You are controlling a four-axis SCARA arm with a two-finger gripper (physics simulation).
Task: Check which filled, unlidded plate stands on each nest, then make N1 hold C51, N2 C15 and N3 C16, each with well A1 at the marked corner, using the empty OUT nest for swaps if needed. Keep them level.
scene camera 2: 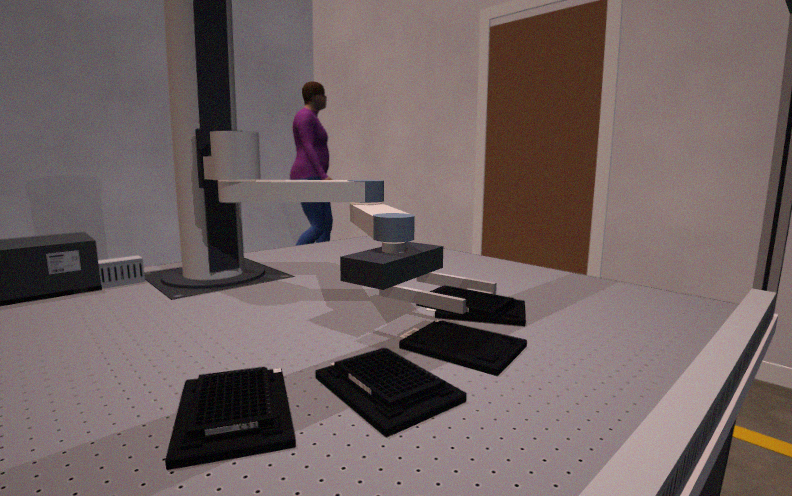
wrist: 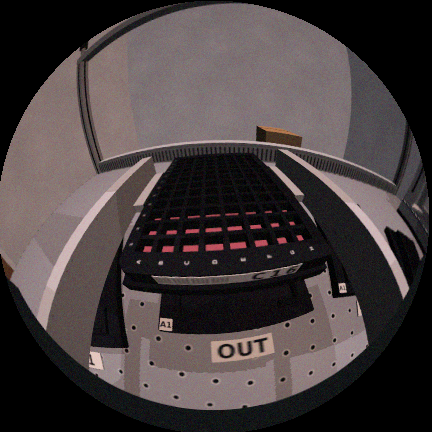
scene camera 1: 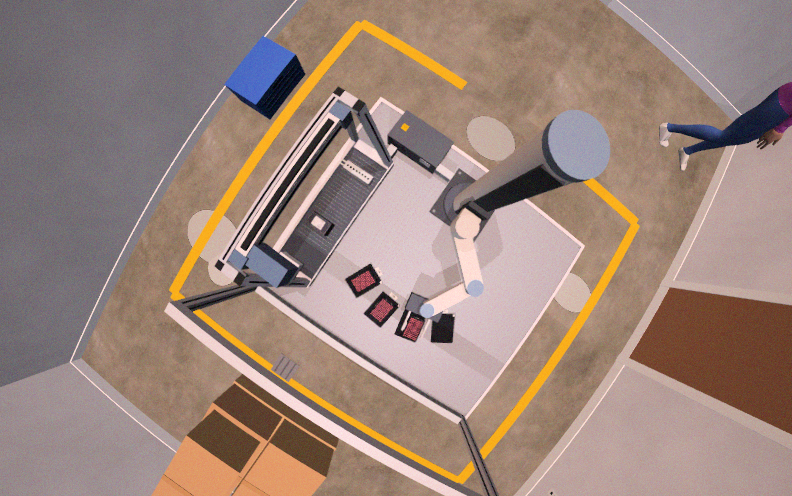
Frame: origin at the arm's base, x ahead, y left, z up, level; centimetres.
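Seen in the pictures: gripper, fingertip midpoint: [scene camera 2: 480,297] [wrist: 215,159] [scene camera 1: 411,333]; arm's base, origin of the base link: [scene camera 2: 215,279].
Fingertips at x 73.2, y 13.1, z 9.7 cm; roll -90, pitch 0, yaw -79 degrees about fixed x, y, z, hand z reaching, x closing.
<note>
Offsets run from my fingertips to a thing's middle. "spot": to the spot under its first point. Level surfaces: height alone.
My gripper [scene camera 1: 413,327] [scene camera 2: 480,296] [wrist: 215,159] is shut on plate C16 @[dx -2.4, dy -0.5, dz -1.2 cm] [scene camera 1: 412,330] [wrist: 200,265], which has red wells and looks level. It is held above the black OUT nest @[dx -1.9, dy -1.3, dz -7.5 cm] [scene camera 2: 452,353] [wrist: 240,312]. In the wrist view row letter A is at the left of the near edge, the same side as the nest's A1 tag @[spot: dx -10.5, dy +2.3, dz -7.2 cm] [wrist: 166,324]. The empty N1 nest @[dx -10.2, dy +14.8, dz -7.5 cm] [scene camera 1: 442,330] [wrist: 107,320] is beside it. Two more filled plates, one @[dx -0.2, dy -18.9, dz -6.5 cm] [scene camera 1: 382,309] [scene camera 2: 390,373] nearer OUT and another @[dx -7.5, dy -35.9, dz -6.5 cm] [scene camera 1: 363,280] [scene camera 2: 233,397] beyond, sit on nests; their labels are unreadable.
The nests stand in an arc on the perforated table @[dz -8.4 cm] [scene camera 1: 374,233] [scene camera 2: 327,461]. A dark grey box @[spot: dx -83.9, dy -52.7, dz +3.1 cm] [scene camera 1: 420,140] [scene camera 2: 46,265] stands near the arm's base. A gantry machine [scene camera 1: 289,186] lines one side. A raised rail [scene camera 2: 683,403] edges the table. A person [scene camera 1: 730,128] [scene camera 2: 310,140] is beyond the table.
</note>
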